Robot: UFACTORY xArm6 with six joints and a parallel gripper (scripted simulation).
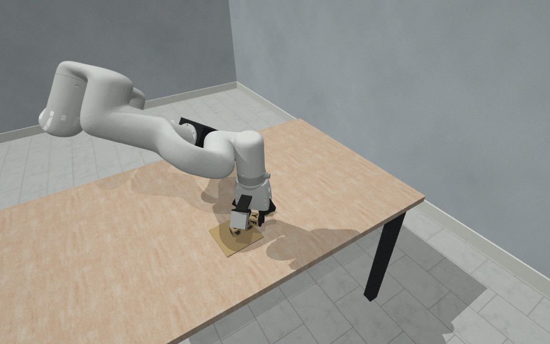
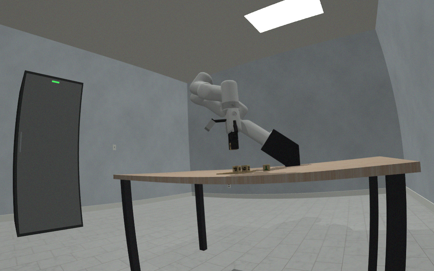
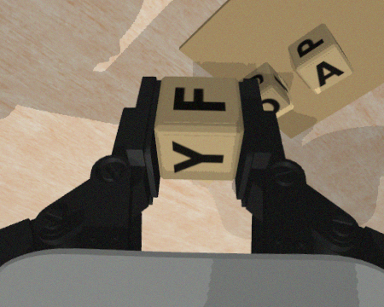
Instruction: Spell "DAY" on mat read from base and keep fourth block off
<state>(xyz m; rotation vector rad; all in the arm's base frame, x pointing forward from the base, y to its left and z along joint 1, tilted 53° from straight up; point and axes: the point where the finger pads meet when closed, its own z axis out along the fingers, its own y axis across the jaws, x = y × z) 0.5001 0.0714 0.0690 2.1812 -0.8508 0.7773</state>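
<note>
Right now my hand is 8 cm past the mat, 3 cm to the left of it and 12 cm above it. The rest, counted from my hand: D block: 8 cm behind, 2 cm to the left, 11 cm below.
</note>
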